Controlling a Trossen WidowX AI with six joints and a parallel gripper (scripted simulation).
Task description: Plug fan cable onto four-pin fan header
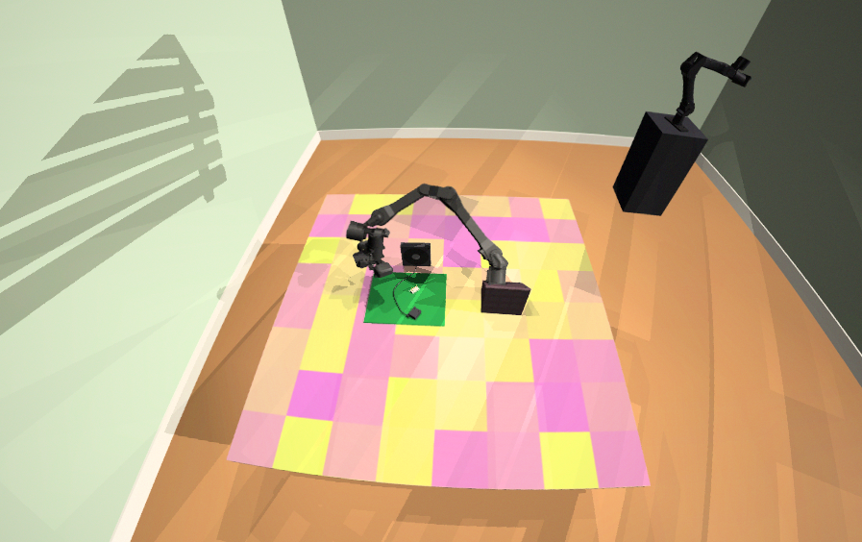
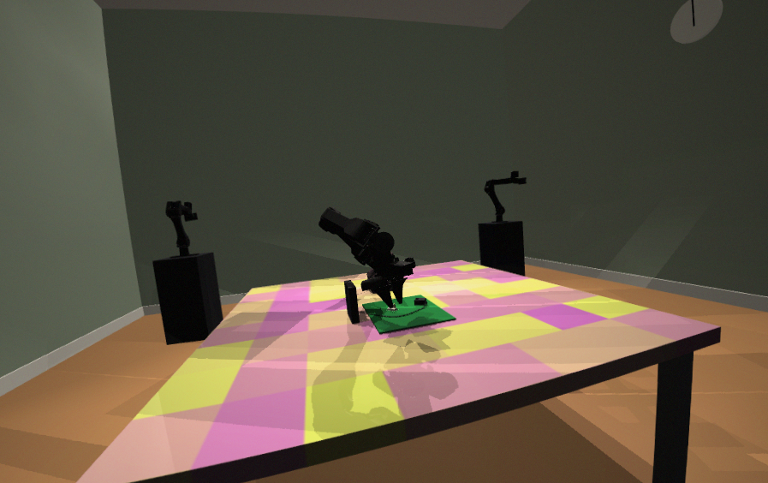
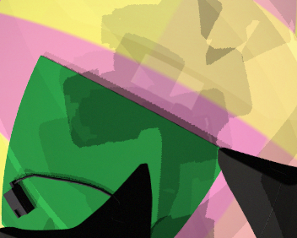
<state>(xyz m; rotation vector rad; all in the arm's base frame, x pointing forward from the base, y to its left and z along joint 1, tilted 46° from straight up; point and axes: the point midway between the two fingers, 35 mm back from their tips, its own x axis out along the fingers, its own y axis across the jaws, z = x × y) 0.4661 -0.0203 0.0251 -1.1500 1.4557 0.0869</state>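
Now: gripper tip 18 cm past the dark plug, 12 cm to the right of it and 6 cm above it. The rest, counted from my gripper tip: green board: 14 cm behind, 8 cm below, 5 cm to the left; then black fan: 15 cm behind, 12 cm to the right, 1 cm below.
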